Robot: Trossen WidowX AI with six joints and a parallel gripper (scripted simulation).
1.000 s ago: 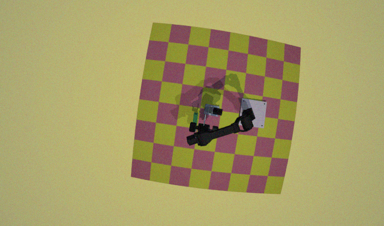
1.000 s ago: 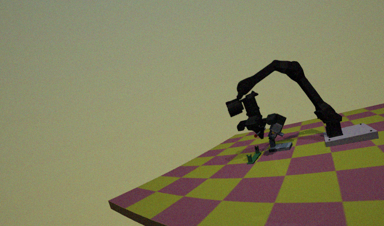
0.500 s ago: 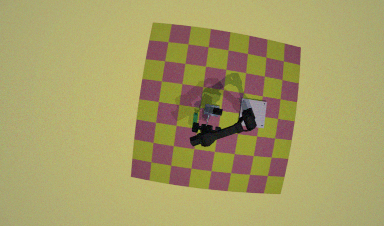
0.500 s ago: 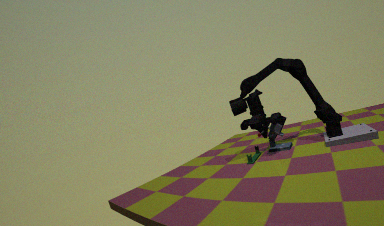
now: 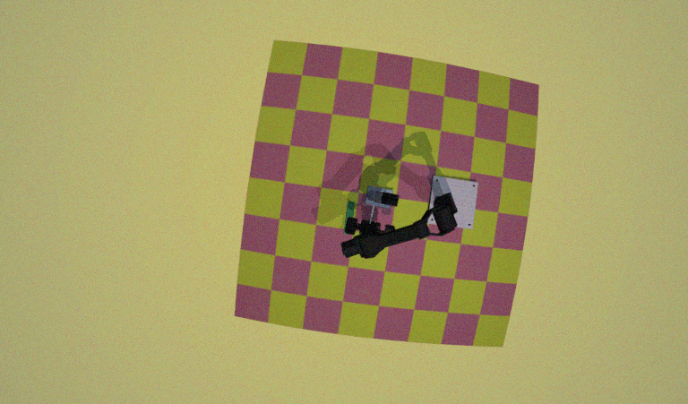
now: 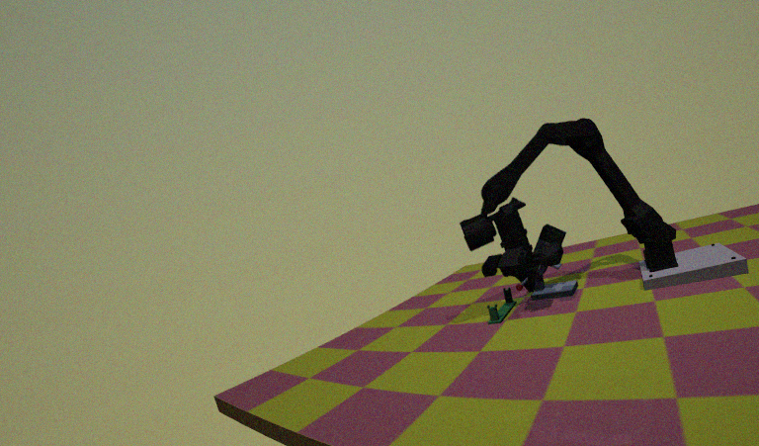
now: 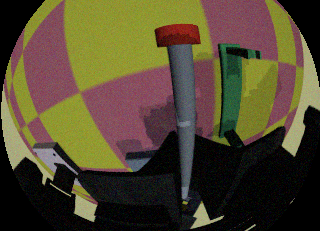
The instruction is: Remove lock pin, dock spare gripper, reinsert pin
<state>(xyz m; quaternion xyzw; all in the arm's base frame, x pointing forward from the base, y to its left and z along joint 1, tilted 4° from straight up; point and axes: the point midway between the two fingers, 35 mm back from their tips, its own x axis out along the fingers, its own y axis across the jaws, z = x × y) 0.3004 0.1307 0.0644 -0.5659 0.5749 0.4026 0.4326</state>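
The mount is 10 mm behind my gripper tip, 110 mm to the right of it and 10 mm above it. Round my gripper tip: green cradle 80 mm ahead, 20 mm below; then spare gripper 30 mm behind, 110 mm to the right, 70 mm above.
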